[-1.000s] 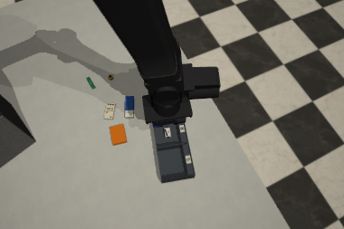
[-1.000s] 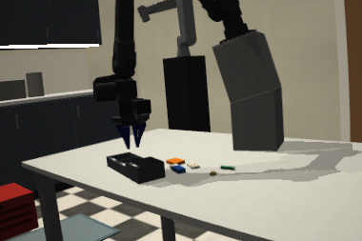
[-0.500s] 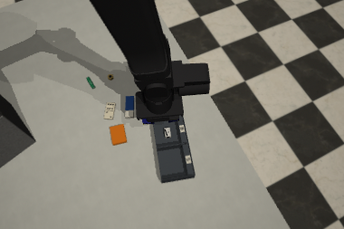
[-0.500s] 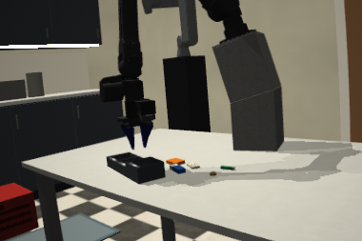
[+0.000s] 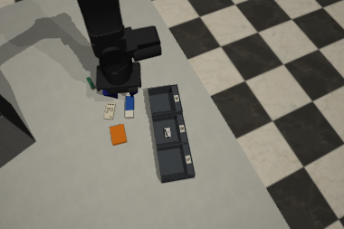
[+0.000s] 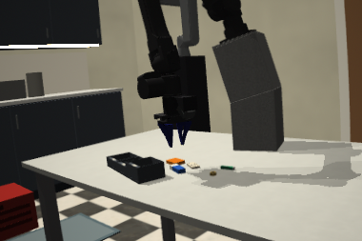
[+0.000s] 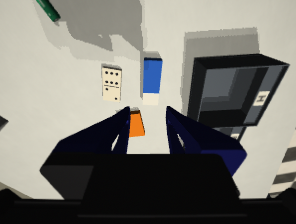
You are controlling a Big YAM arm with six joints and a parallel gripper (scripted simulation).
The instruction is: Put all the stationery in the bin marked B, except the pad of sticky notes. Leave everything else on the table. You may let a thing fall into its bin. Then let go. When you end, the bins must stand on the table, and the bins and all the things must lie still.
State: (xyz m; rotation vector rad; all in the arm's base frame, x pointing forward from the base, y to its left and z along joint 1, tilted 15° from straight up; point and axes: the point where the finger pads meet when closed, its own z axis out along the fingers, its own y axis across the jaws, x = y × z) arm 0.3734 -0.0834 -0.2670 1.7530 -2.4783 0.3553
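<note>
Right now the eraser is 10 mm to the right of my hand and 80 mm below it. Round my hand: domino 50 mm behind, 10 mm to the left, 80 mm below; then orange sticky-note pad 50 mm behind, 60 mm to the right, 80 mm below; then brass nut 10 mm behind, 120 mm to the left, 80 mm below.
</note>
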